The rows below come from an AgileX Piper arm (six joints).
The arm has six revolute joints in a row. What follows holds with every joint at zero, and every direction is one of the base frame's.
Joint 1 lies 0.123 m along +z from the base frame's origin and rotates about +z.
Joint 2 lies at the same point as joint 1 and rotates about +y.
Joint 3 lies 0.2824 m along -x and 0.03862 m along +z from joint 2 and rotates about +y.
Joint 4 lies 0.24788 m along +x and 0.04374 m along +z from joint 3 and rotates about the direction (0.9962, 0, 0.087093).
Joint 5 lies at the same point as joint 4 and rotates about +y.
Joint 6 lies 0.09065 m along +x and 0.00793 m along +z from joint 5 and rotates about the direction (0.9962, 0, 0.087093).
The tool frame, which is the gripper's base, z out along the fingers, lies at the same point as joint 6; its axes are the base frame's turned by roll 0, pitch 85 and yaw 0 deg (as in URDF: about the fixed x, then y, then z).
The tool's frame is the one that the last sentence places.
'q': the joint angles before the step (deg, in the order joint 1, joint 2, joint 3, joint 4, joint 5, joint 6). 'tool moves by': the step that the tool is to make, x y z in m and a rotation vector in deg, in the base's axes. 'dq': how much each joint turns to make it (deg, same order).
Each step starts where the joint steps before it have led.
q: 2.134 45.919 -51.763 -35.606 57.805 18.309
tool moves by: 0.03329 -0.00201 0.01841 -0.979 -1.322 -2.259
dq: 0.000 7.779 -6.724 -3.353 -0.627 3.604
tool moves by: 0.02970 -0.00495 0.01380 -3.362 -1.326 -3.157
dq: -0.001 6.696 -5.613 -6.088 0.022 4.087
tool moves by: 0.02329 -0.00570 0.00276 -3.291 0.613 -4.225
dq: 0.002 5.510 -3.465 -5.967 1.916 4.099
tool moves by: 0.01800 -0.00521 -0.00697 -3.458 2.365 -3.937
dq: -0.001 4.466 -1.233 -5.263 2.481 3.156
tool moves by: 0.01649 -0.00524 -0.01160 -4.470 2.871 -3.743
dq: -0.001 4.271 -0.097 -5.901 2.546 3.187
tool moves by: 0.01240 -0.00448 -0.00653 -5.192 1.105 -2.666
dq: 0.001 3.208 0.002 -6.400 1.819 3.235
